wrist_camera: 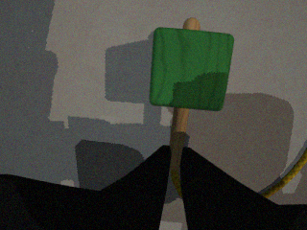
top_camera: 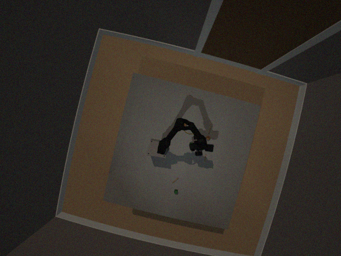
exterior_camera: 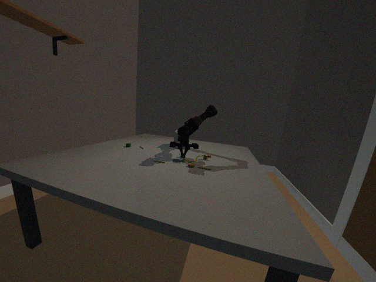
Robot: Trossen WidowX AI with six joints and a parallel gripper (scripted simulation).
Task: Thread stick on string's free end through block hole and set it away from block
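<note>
Right now the thin wooden stick is 1 cm behind my gripper tip. Also, from my gripper tip: wooden disc 10 cm ahead, 8 cm to the left, 1 cm below; then green cube 4 cm behind, 1 cm to the right.
</note>
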